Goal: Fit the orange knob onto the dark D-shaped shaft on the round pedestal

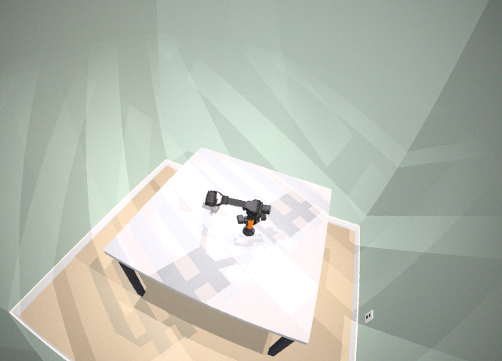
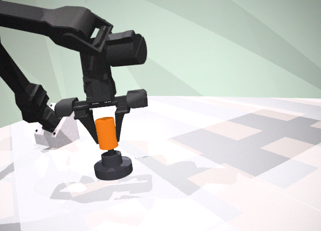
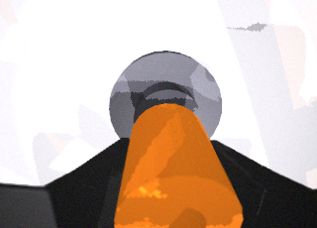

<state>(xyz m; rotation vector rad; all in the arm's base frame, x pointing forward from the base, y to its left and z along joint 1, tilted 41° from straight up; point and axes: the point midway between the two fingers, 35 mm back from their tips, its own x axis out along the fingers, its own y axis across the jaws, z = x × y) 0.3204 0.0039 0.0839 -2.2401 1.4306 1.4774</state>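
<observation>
The orange knob lies 2 cm above my gripper tip. Round my gripper tip: dark round pedestal: 4 cm below.
</observation>
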